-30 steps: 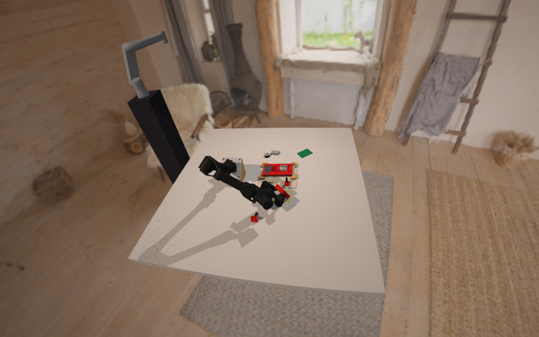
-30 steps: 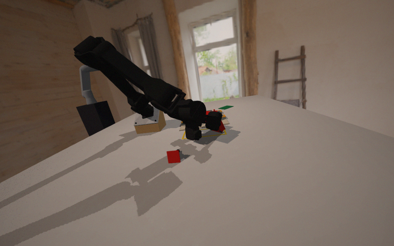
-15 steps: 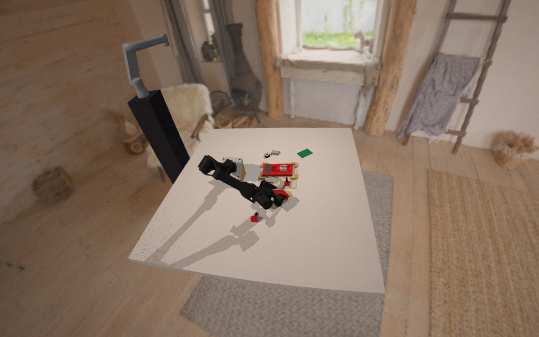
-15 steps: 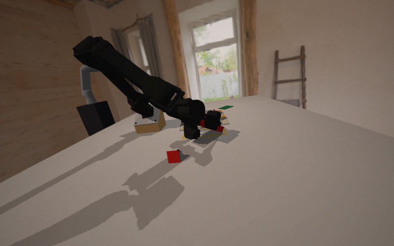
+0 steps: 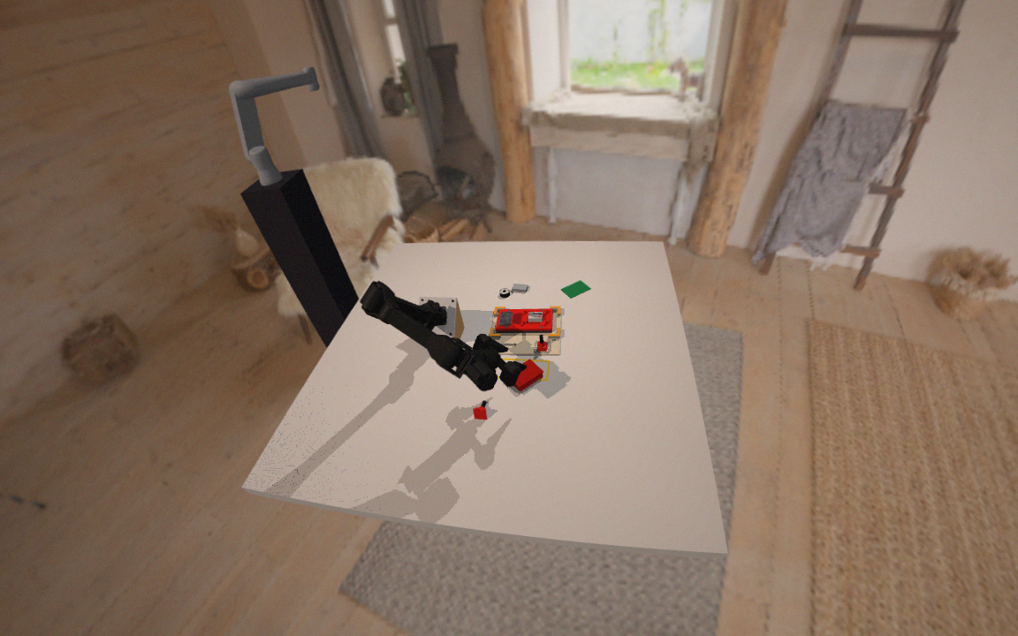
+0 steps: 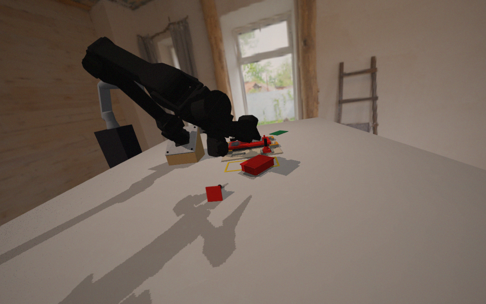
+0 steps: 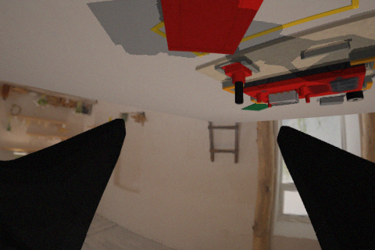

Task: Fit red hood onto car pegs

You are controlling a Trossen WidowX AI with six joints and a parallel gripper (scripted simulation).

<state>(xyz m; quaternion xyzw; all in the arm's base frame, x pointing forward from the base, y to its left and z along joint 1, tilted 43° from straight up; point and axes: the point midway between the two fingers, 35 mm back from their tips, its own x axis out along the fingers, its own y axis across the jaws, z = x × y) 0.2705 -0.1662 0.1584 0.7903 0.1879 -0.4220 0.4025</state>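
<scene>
My gripper tip is now 100 mm above the red hood, 20 mm to the right of it and 20 mm short of it. The rest, counted from my gripper tip: jig (240 mm to the left, 100 mm below, 10 mm ahead); then green patch (460 mm to the left, 200 mm ahead, 110 mm below).
</scene>
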